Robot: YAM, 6 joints.
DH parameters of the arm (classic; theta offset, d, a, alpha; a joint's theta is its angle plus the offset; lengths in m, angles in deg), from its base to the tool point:
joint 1: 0 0.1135 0.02 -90
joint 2: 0 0 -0.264 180
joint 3: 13.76 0 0.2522 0
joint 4: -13.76 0 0.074 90
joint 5: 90 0 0 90
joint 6: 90 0.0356 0 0
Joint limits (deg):
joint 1: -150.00..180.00
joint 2: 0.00..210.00
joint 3: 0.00..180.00
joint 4: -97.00..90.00
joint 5: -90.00..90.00
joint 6: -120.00..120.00
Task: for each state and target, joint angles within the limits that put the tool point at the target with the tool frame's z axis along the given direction. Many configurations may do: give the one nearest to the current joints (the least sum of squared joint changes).
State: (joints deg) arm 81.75 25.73 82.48 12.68 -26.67 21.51
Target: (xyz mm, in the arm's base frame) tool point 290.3 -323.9 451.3 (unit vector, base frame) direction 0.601 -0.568 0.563
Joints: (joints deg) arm 131.52 10.16 110.92 44.88 4.21 21.51
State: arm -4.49 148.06 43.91 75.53 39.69 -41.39
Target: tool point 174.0 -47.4 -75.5 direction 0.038 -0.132 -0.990
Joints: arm -13.89 140.79 25.17 29.58 6.84 -41.39
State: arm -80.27 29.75 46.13 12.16 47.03 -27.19
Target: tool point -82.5 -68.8 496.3 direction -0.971 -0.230 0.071
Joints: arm -128.34 45.14 79.05 -28.73 38.22 -27.19
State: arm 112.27 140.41 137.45 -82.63 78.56 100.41
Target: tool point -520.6 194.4 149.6 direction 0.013 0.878 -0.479
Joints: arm 162.61 155.23 143.31 -50.53 57.31 100.41
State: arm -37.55 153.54 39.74 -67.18 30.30 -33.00
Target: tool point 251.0 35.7 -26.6 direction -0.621 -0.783 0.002
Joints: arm 13.11 158.72 75.48 -96.91 38.47 -33.00
